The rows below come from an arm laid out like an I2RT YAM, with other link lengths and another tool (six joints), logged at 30 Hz.
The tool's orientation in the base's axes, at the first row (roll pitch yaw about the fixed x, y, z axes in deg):
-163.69, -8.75, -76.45
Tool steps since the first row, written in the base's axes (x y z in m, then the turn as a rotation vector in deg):
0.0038, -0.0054, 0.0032, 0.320, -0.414, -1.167
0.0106, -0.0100, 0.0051, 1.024, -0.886, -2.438
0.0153, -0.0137, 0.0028, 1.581, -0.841, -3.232
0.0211, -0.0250, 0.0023, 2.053, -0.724, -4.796
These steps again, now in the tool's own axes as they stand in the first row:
0.0066, -0.0030, -0.0015, 0.294, 0.139, 1.237
0.0128, -0.0085, -0.0008, 0.718, -0.032, 2.695
0.0171, -0.0112, 0.0031, 0.683, -0.338, 3.616
0.0293, -0.0135, 0.0062, 0.441, -0.371, 5.235

